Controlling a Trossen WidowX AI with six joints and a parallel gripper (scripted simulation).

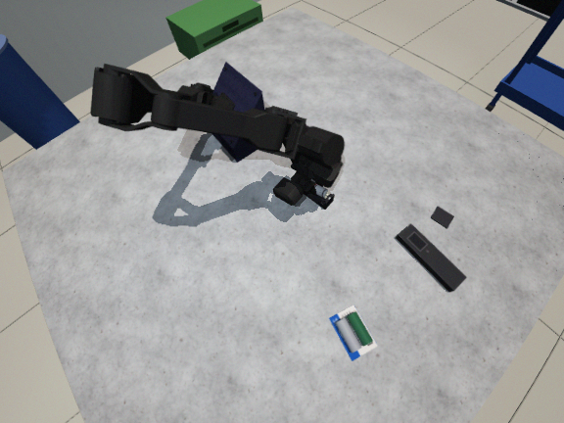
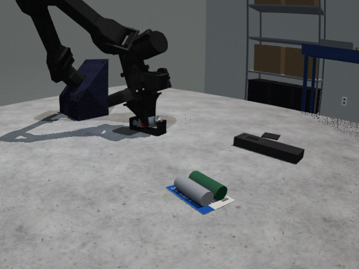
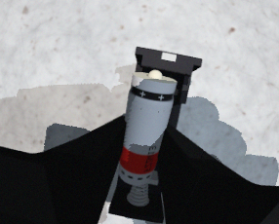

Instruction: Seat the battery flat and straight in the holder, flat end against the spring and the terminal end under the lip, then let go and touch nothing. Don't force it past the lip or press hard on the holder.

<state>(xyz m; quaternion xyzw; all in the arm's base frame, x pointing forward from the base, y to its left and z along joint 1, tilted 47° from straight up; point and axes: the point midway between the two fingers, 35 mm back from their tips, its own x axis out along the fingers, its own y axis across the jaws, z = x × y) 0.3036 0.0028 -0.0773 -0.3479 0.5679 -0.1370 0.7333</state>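
My gripper tip is now 10 mm below the battery. Also, from my gripper tip: black square: 240 mm ahead, 190 mm to the left, 20 mm below; then blue-white card: 290 mm ahead, 150 mm to the right, 10 mm below; then black remote-like bar: 280 mm ahead, 90 mm to the left.
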